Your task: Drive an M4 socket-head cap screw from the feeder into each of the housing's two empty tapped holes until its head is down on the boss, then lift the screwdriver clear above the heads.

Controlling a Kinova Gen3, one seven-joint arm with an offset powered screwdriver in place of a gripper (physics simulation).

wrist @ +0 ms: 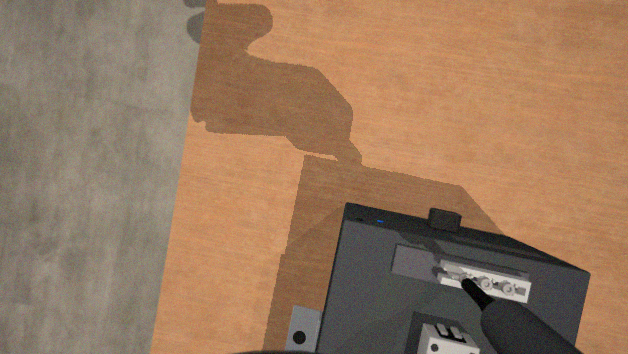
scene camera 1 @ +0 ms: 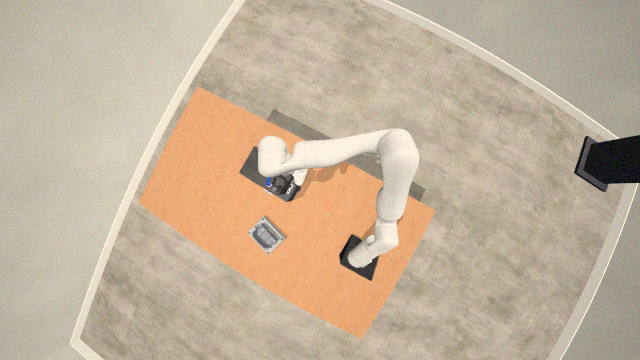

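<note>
My screwdriver (wrist: 466, 284) reaches in from the lower right of the wrist view. Its thin black bit is over the front edge of the feeder's white screw strip (wrist: 521, 295), close to the leftmost screw (wrist: 456, 274). No screw shows on the bit's end, so it looks empty; whether it touches the strip is unclear. Two more socket-head screws, a middle one (wrist: 486, 283) and a right one (wrist: 508, 288), sit in the strip. The dark feeder (scene camera 1: 250, 165) (wrist: 370, 280) is partly under the arm. The grey housing (scene camera 1: 266, 235) lies apart from it; its holes are too small to judge.
The white arm (scene camera 1: 332, 152) arches over the table's back edge from its black base (scene camera 1: 370, 274) on the right of the wooden table (scene camera 1: 200, 200) (wrist: 475, 100). A pale block (wrist: 447, 345) stands on the feeder. A grey tab (wrist: 303, 320) sticks out at its left side.
</note>
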